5 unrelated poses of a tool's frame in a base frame.
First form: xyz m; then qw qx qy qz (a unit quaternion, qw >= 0).
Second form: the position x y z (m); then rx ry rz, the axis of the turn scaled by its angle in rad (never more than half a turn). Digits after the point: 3 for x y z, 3 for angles.
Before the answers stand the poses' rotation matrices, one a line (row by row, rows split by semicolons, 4 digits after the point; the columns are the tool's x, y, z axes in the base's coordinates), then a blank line. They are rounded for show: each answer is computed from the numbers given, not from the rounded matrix.
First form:
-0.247, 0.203, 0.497, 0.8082, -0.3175, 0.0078, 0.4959
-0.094, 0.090, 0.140, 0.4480, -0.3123, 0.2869, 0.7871
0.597, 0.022, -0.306, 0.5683, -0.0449, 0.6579, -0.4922
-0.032, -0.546, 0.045, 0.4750, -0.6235, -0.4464, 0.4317
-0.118, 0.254, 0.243, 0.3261, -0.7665, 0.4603, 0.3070
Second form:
0.5080 -0.8065 -0.3023; 0.7966 0.3065 0.5210; -0.3275 -0.5055 0.7983
-0.4036 -0.8844 -0.2345; 0.5260 -0.4340 0.7314; -0.7486 0.1718 0.6403
-0.3501 0.5003 0.7919; -0.6185 0.5115 -0.5966; -0.7035 -0.6986 0.1304
0.2287 0.1465 -0.9624; 0.9668 -0.1502 0.2069; -0.1142 -0.9777 -0.1760
0.3877 -0.9059 -0.1704; -0.5054 -0.3636 0.7825; -0.7708 -0.2173 -0.5988

-0.247, 0.203, 0.497, -0.679, 0.017, 1.061
-0.094, 0.090, 0.140, -0.773, 0.710, 1.948
0.597, 0.022, -0.306, -0.105, 1.545, -1.156
-0.032, -0.546, 0.045, -1.525, -1.091, 1.056
-0.118, 0.254, 0.243, -2.009, 1.206, 0.804

